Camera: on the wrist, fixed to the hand. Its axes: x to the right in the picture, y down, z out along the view.
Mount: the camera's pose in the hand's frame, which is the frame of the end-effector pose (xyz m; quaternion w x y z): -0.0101 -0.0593 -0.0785 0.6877 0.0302 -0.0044 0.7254
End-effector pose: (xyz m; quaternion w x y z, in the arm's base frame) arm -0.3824 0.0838 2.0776 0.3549 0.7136 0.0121 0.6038
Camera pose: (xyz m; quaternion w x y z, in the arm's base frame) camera -0.4291 0.1623 2.0396 0.2154 -0.5129 0.4927 -0.6692
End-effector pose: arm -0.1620 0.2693 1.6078 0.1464 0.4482 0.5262 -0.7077
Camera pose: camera -0.1589 0.3593 1.6487 0.6028 0.6912 0.0147 -0.3983
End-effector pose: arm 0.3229 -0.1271 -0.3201 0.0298 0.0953 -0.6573 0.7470
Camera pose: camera 0.3348 -0.0408 -0.2733 0.5271 0.4071 0.4987 -0.5547
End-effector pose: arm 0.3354 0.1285 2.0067 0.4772 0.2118 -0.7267 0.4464
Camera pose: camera 0.4231 0.1638 2.0357 0.0052 0.3651 0.6420 -0.6742
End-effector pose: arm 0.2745 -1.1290 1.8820 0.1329 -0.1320 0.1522 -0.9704
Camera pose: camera 0.2477 -1.0511 1.8273 0.8000 0.0194 0.1705 -0.5750
